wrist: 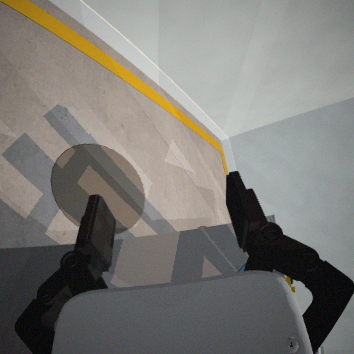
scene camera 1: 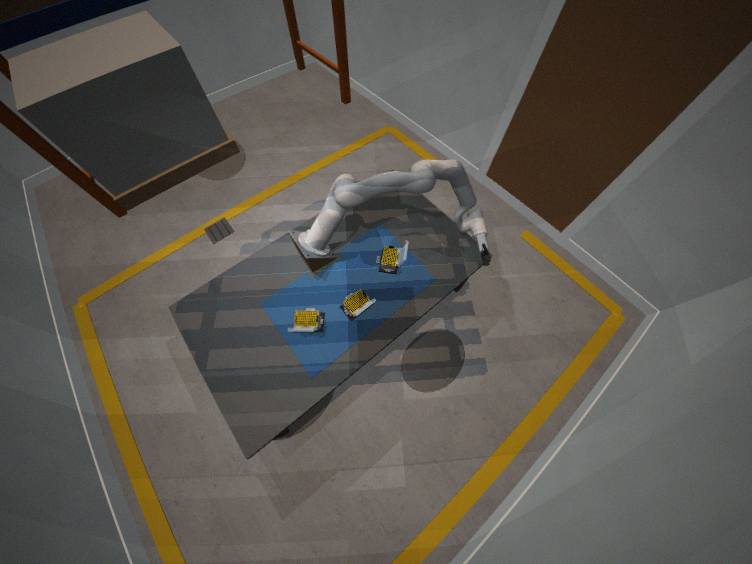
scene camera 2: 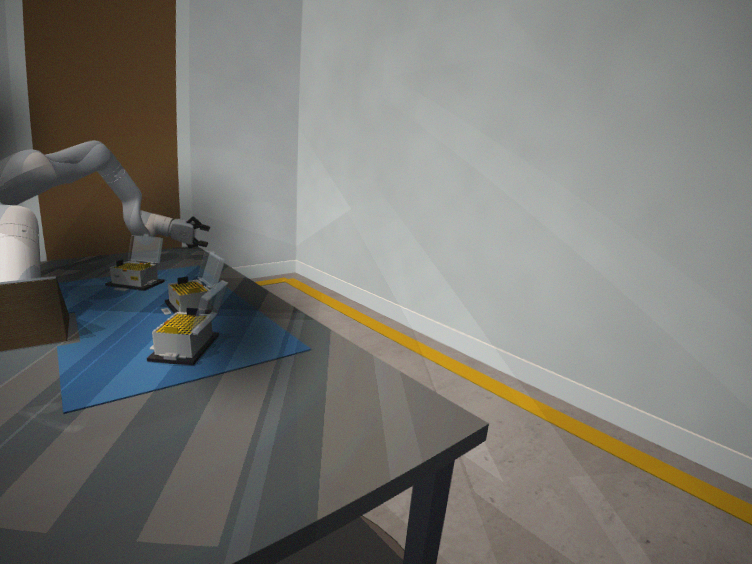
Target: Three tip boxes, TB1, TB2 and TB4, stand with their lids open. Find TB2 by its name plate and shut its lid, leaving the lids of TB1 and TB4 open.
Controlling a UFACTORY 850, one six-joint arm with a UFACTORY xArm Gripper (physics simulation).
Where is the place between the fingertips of my gripper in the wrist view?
At 165, 197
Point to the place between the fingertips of my gripper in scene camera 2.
208, 237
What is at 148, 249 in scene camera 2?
A clear lid.
